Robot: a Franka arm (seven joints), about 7 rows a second.
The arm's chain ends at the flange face. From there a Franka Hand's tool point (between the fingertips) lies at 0.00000 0.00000 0.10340 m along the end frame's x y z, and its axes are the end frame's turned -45 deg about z.
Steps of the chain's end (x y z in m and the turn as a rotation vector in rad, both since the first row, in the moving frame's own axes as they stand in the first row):
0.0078 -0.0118 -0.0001 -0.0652 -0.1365 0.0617
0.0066 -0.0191 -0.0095 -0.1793 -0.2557 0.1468
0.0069 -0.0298 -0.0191 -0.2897 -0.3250 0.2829
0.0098 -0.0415 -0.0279 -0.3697 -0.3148 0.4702
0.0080 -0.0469 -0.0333 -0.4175 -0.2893 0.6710
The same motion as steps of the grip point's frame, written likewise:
-0.0007 -0.0085 -0.0013 0.0504 -0.1426 0.0617
-0.0126 -0.0166 -0.0145 0.0540 -0.3076 0.1468
-0.0166 -0.0249 -0.0287 0.0250 -0.4347 0.2829
-0.0110 -0.0300 -0.0396 -0.0388 -0.4840 0.4702
-0.0099 -0.0355 -0.0459 -0.0907 -0.4998 0.6710

